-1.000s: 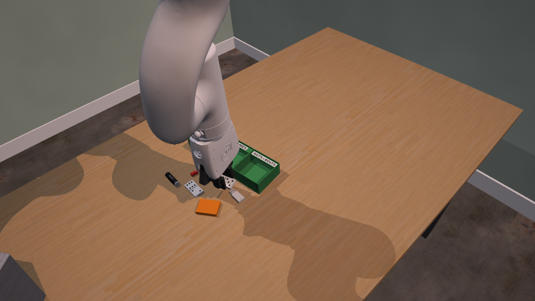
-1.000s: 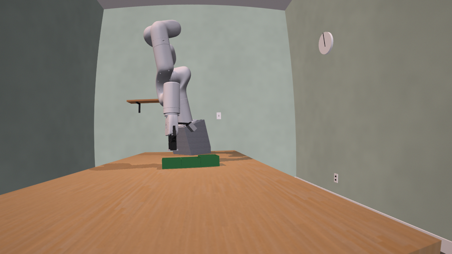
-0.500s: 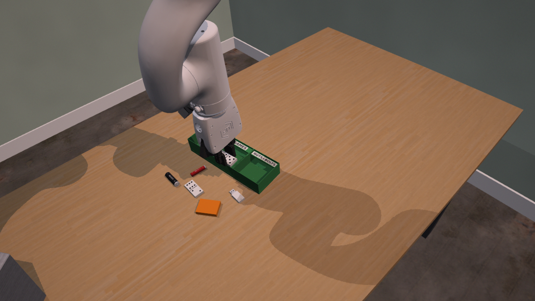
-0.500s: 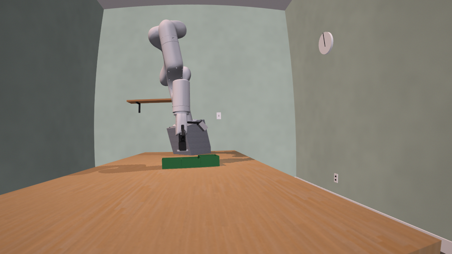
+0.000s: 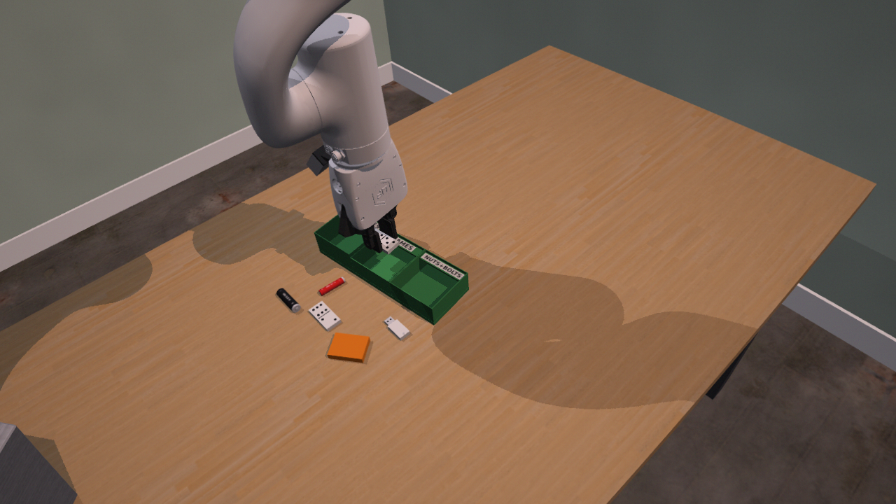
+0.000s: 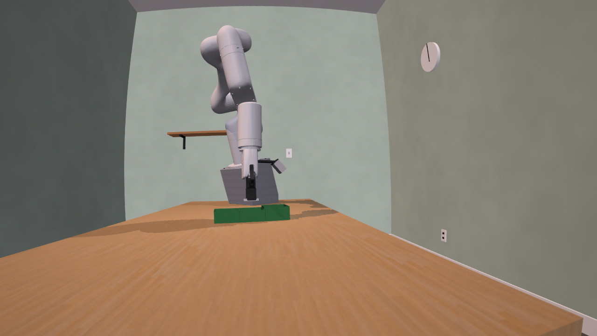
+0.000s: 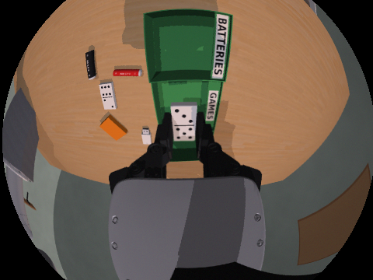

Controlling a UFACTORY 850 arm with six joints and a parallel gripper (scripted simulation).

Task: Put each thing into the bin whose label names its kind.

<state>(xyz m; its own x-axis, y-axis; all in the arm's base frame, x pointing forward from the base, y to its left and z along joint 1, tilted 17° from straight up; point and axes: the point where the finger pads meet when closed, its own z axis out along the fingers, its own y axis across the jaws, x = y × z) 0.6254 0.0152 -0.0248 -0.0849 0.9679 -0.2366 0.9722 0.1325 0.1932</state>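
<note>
Right now my hand is 10 mm short of the green bin row and 70 mm above it. The rest, counted from my hand: orange flat block (140 mm behind, 70 mm to the right, 80 mm below); red battery (80 mm behind, 40 mm to the left, 80 mm below); white USB stick (70 mm behind, 90 mm to the right, 90 mm below).
</note>
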